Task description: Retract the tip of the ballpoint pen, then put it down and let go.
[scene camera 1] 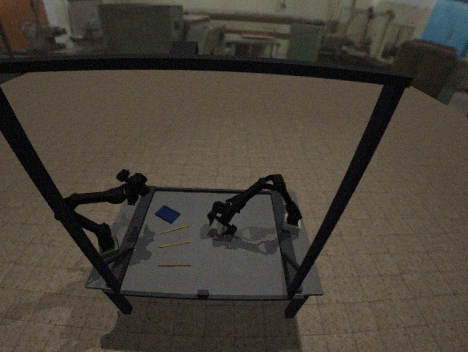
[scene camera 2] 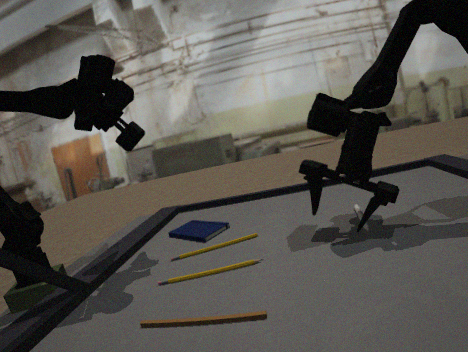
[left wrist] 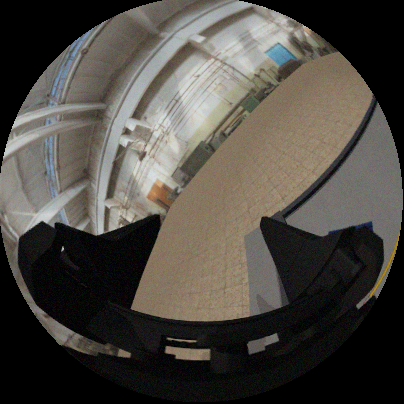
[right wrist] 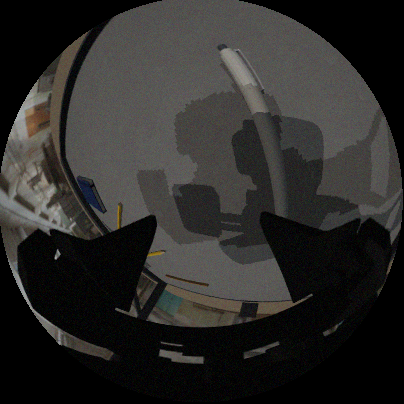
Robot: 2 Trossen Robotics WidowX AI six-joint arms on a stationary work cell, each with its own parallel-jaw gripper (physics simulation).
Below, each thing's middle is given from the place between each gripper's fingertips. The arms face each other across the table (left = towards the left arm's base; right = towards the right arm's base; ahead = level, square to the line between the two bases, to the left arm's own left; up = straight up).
Labels:
The ballpoint pen (right wrist: 247, 81) lies 2 cm ahead of my right hand, 7 cm to the right of it and 1 cm below it. From my right hand the other things lie so: blue notebook (scene camera 2: 202, 231) 18 cm ahead, 29 cm to the left, 1 cm below.
Now: left hand 320 mm above the blue notebook, 140 mm to the left of it and 40 mm past it. The rest, counted from my left hand: ballpoint pen 500 mm to the right, 320 mm below, 200 mm behind.

